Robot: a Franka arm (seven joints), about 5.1 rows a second.
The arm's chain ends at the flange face. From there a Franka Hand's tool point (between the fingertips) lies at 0.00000 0.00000 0.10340 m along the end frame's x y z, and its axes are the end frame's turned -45 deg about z.
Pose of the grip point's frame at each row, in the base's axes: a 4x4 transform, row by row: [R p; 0 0 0 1], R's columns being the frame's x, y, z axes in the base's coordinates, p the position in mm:
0.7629 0.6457 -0.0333 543.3; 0.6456 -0.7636 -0.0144 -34.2; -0.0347 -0.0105 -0.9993 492.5; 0 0 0 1
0.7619 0.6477 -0.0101 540.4; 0.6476 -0.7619 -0.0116 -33.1; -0.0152 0.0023 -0.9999 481.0; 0 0 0 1
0.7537 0.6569 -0.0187 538.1; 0.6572 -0.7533 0.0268 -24.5; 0.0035 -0.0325 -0.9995 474.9; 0 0 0 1
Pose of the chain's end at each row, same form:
0.9960 -0.0829 -0.0333 546.7; -0.0834 -0.9965 -0.0144 -32.7; -0.0320 0.0171 -0.9993 595.8; 0 0 0 1
0.9967 -0.0808 -0.0101 541.4; -0.0808 -0.9967 -0.0116 -31.9; -0.0091 0.0124 -0.9999 584.4; 0 0 0 1
0.9974 -0.0684 -0.0187 540.0; -0.0680 -0.9974 0.0268 -27.3; -0.0205 -0.0255 -0.9995 578.2; 0 0 0 1

